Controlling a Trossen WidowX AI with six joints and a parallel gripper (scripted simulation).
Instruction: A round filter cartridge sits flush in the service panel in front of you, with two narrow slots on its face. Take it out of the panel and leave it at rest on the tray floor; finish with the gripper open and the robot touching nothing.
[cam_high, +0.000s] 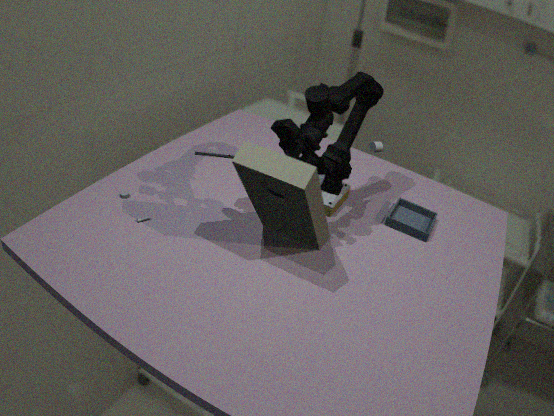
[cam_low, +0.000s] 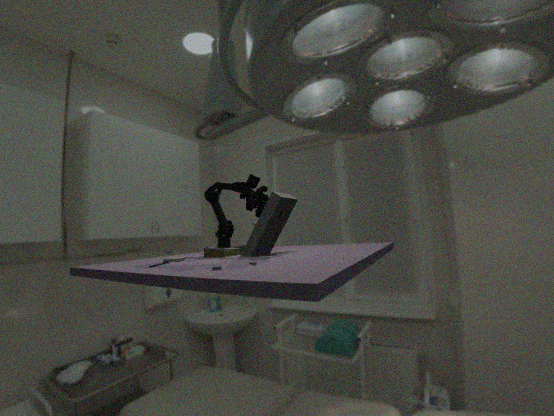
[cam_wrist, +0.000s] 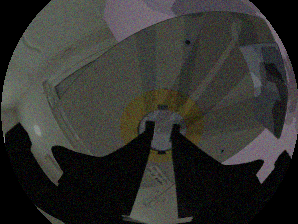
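My gripper tip is 10 mm short of the round filter cartridge and 10 mm above it. From my gripper tip the other things lie so: dark tray (360 mm behind, 350 mm to the left, 220 mm below); then service panel (30 mm behind, 80 mm below).
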